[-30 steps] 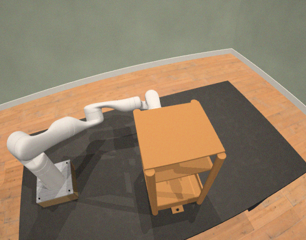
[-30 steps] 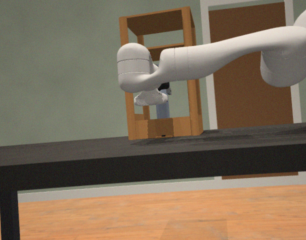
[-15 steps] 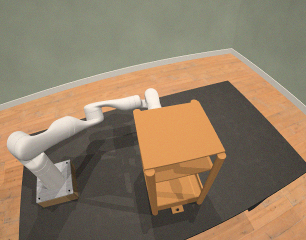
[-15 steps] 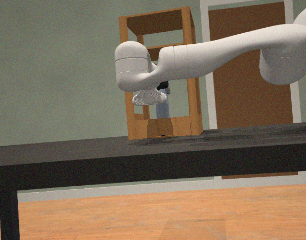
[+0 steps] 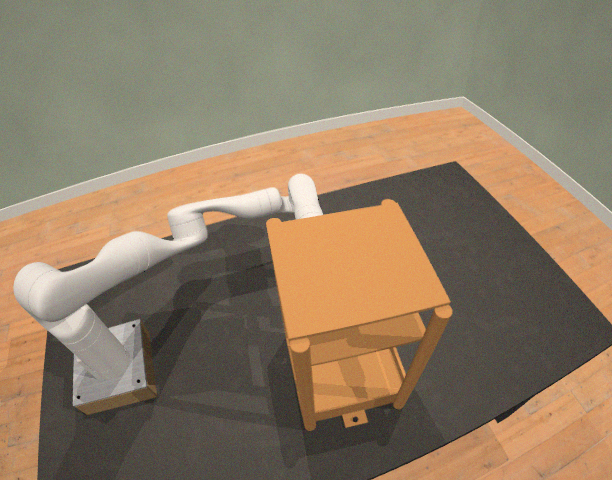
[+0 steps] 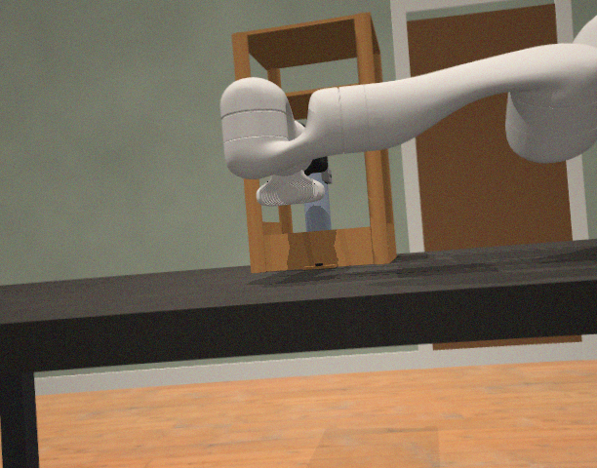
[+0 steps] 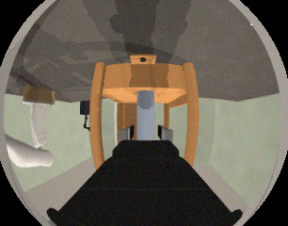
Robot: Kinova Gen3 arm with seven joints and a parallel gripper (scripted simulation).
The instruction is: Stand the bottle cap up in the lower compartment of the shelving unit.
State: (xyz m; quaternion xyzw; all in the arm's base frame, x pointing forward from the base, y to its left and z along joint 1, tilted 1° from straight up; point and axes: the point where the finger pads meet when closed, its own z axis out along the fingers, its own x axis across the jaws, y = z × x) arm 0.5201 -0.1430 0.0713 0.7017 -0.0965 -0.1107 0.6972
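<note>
The bottle is 1 cm behind my hand, 4 cm to the right of it and 3 cm above it. From my hand the other things lie so: shelving unit (4 cm behind, 10 cm to the right, 5 cm above).
</note>
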